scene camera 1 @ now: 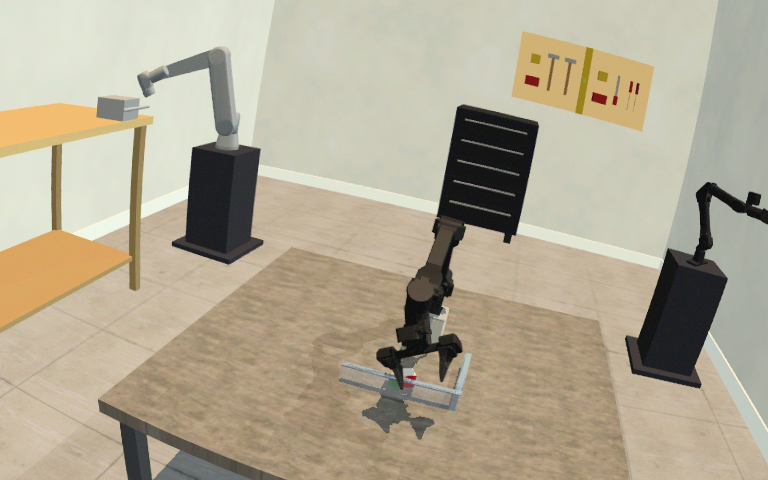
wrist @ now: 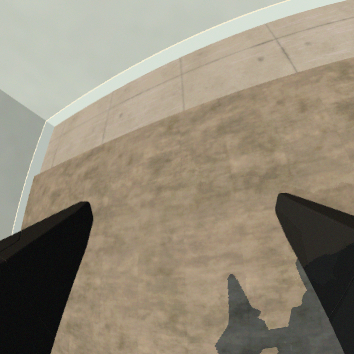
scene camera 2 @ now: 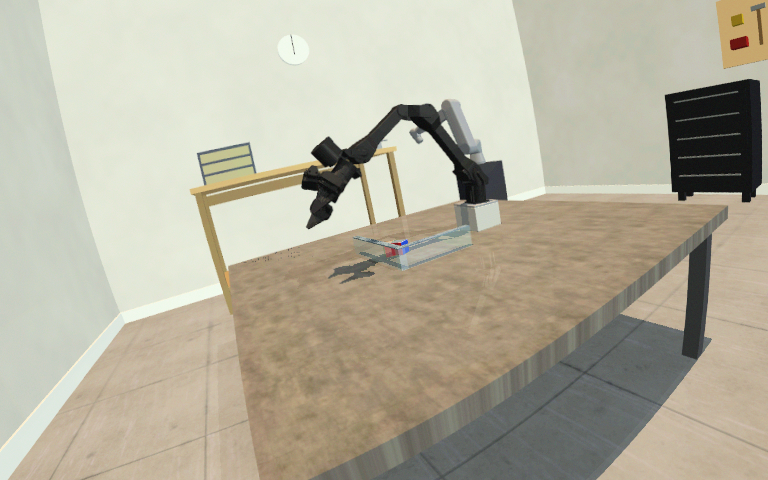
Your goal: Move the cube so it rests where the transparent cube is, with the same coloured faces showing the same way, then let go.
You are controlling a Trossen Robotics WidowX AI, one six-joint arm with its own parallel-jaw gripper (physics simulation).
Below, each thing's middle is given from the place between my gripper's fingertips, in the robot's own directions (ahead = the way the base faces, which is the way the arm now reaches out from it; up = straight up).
The translucent L-shaped frame (scene camera 1: 429, 395) lies 30 cm behind my hand, 8 cm to the right of it and 14 cm below it.
